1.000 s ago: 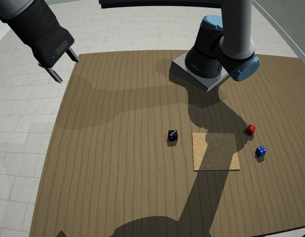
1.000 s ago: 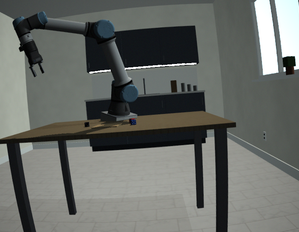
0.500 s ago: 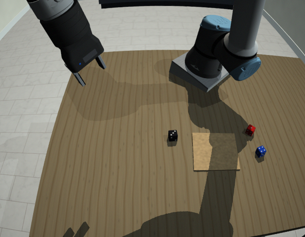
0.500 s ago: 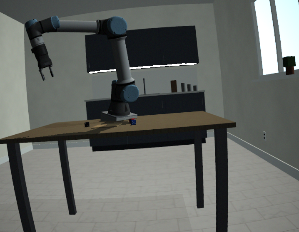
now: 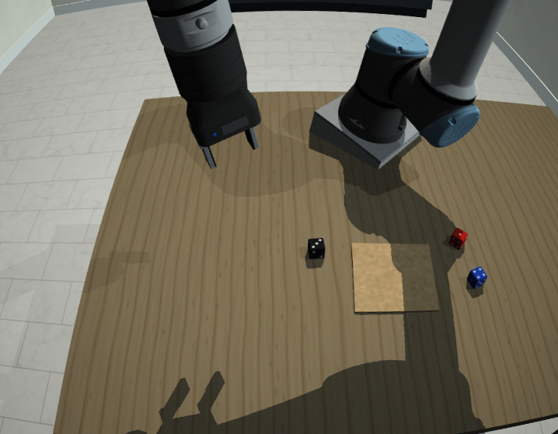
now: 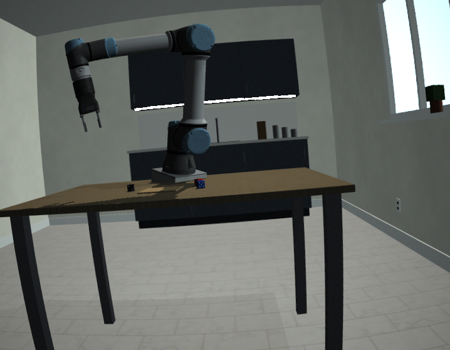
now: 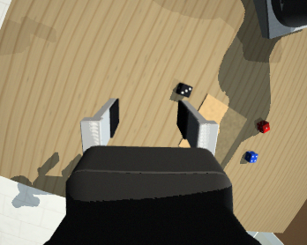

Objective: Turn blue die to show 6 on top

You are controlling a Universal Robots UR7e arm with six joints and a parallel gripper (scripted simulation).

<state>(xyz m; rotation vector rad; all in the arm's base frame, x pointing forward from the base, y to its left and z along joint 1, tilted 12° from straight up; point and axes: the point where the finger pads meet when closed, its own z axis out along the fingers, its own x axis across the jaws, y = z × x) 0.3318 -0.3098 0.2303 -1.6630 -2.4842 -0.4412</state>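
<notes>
My gripper is now 25 cm above the black die, 12 cm to the right of it and 4 cm past it. Also, from my hand: blue die (39 cm to the left, 25 cm below, 4 cm ahead); then red die (38 cm to the left, 25 cm below, 5 cm behind); then tan mat (26 cm below, 25 cm to the left, 2 cm ahead).
</notes>
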